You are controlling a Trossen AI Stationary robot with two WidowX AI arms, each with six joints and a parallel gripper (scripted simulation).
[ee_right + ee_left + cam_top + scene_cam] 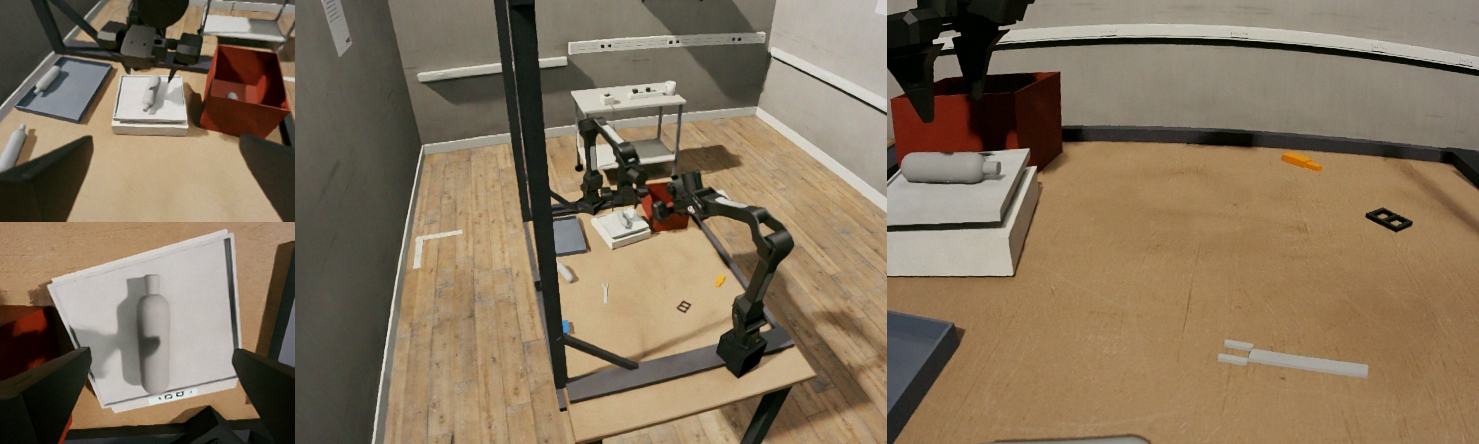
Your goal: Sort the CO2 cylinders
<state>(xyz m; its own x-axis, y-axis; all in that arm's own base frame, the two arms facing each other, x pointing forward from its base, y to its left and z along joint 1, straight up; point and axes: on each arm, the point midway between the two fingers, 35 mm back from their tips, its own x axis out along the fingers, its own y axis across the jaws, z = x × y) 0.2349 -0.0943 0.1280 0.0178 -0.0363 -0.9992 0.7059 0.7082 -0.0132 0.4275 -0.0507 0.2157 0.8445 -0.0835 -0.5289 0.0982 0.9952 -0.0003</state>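
My left hand is 240 mm past the blue-grey tray, 120 mm to the right of it and 160 mm above it. Round my left hand: scale: 30 mm to the left, 130 mm below; then orange block: 160 mm ahead, 420 mm to the right, 160 mm below; then red scrap bin: 230 mm ahead, 20 mm to the left, 130 mm below.
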